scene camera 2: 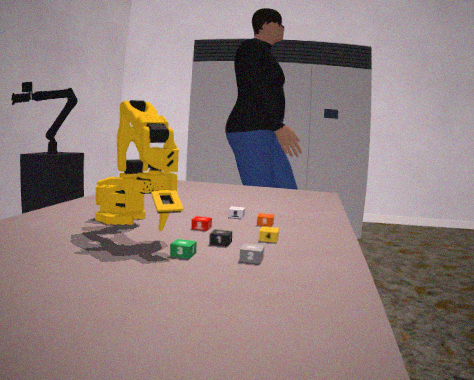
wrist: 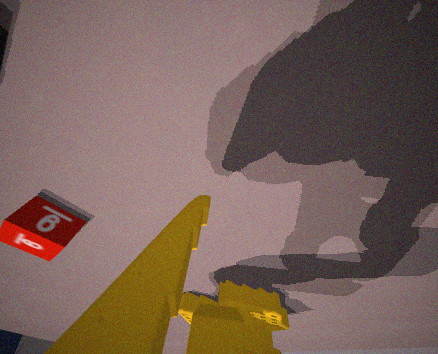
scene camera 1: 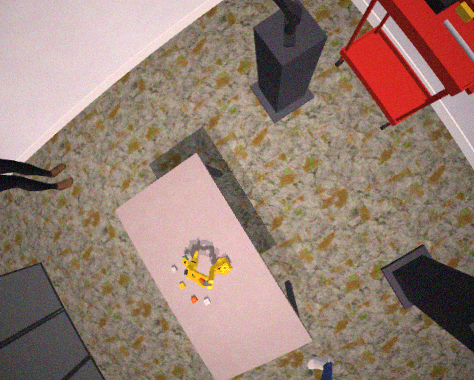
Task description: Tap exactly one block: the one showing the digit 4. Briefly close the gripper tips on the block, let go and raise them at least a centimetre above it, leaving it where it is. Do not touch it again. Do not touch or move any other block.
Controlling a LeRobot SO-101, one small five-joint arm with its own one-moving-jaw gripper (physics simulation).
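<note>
The yellow block [scene camera 1: 182, 285] [scene camera 2: 268, 235] showing the digit 4 sits on the pink table [scene camera 1: 165, 200] [scene camera 2: 200, 320], near its long edge. It does not show in the wrist view. My gripper [scene camera 1: 190, 260] [scene camera 2: 162, 220] [wrist: 204, 201] is fully open and empty: one notched jaw shows in the wrist view. It hangs above the table close to the arm's base, well apart from the yellow block, with the red and black blocks between them in scene camera 2.
Other blocks are red [scene camera 2: 201, 223] [wrist: 45, 222], black with 1 [scene camera 2: 220, 238], green with 3 [scene camera 2: 183, 249], grey with 2 [scene camera 2: 251, 253], orange [scene camera 1: 194, 299] [scene camera 2: 265, 219] and white [scene camera 1: 207, 301] [scene camera 2: 236, 212]. A person [scene camera 2: 260, 95] stands beyond the table.
</note>
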